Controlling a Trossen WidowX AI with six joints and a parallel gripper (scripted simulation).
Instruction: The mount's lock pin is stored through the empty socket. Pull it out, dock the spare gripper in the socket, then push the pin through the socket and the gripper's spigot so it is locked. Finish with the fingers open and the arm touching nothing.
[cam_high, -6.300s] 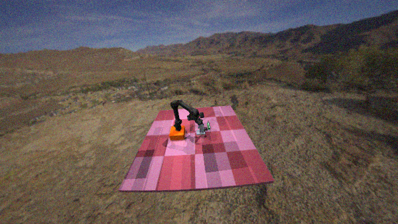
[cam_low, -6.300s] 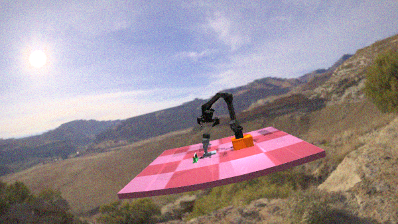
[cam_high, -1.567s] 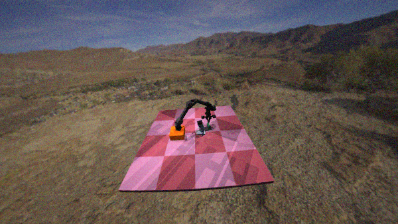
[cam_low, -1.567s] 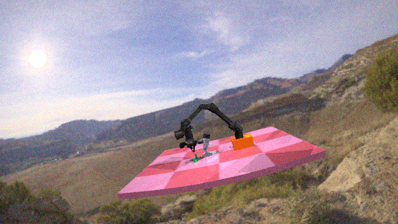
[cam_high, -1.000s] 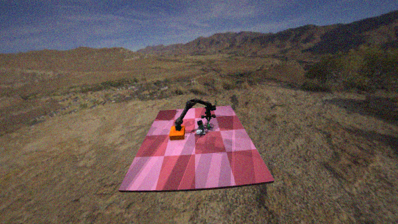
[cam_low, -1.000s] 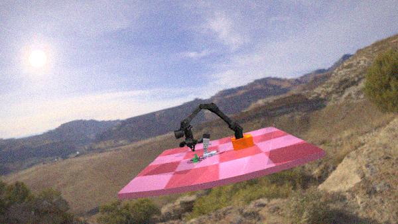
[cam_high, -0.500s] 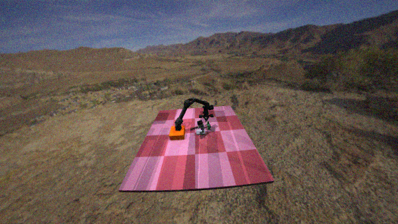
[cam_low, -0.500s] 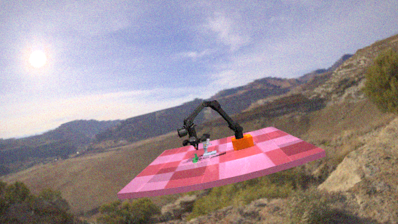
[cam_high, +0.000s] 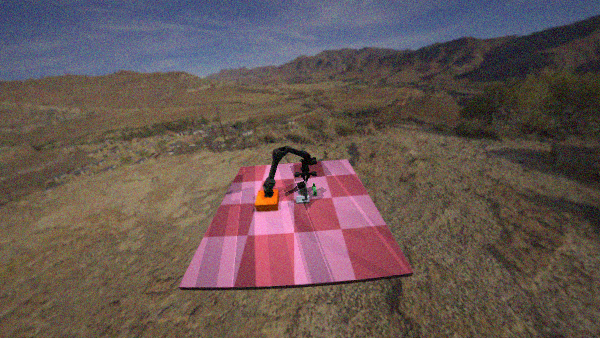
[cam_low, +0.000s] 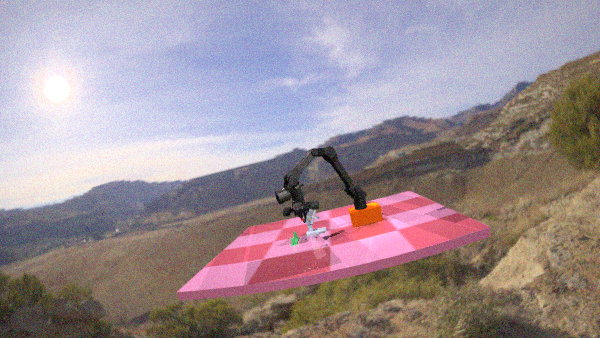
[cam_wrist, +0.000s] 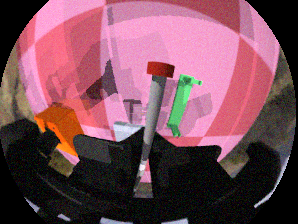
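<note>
Now: the socket 10 mm behind my gripper tip, 110 mm to the right of it and 40 mm below it. Round my gripper tip: spare gripper: 10 mm behind, 110 mm to the right, 30 mm above.
</note>
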